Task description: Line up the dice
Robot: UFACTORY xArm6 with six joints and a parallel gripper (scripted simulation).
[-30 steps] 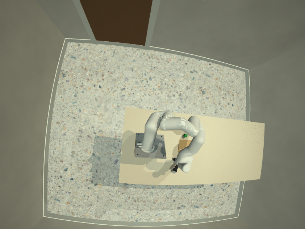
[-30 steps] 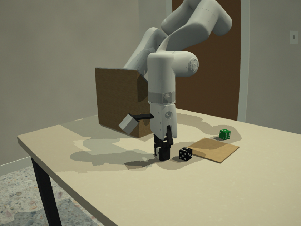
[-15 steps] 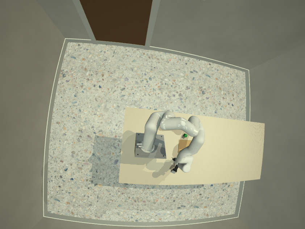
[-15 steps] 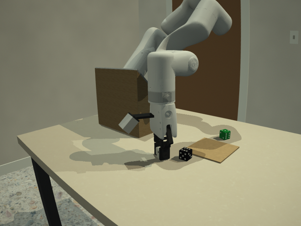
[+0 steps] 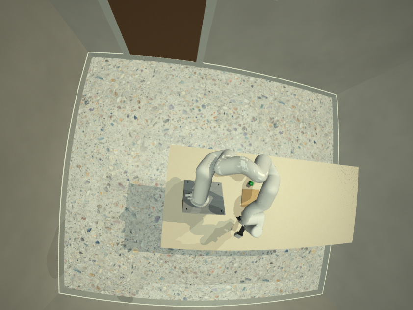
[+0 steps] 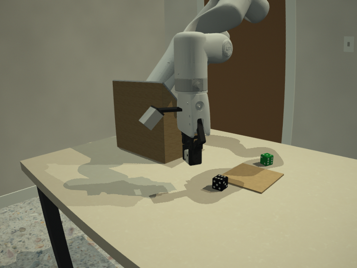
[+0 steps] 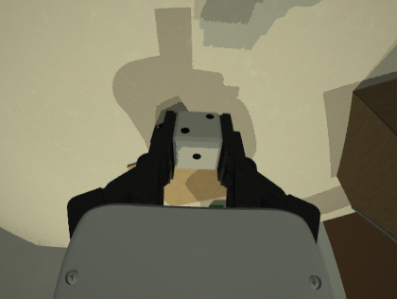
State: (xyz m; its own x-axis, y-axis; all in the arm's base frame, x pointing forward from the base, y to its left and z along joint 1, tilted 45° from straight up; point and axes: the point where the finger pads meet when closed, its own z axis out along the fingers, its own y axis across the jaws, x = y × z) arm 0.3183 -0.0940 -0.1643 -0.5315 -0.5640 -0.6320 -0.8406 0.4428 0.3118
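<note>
The brown mat lies 140 mm to the left of my hand, 100 mm ahead of it and 90 mm below it. Round my hand: black die: 70 mm below, 60 mm ahead, 40 mm to the left; then white die: 10 mm below; then green die: 250 mm to the left, 100 mm ahead, 70 mm below.
</note>
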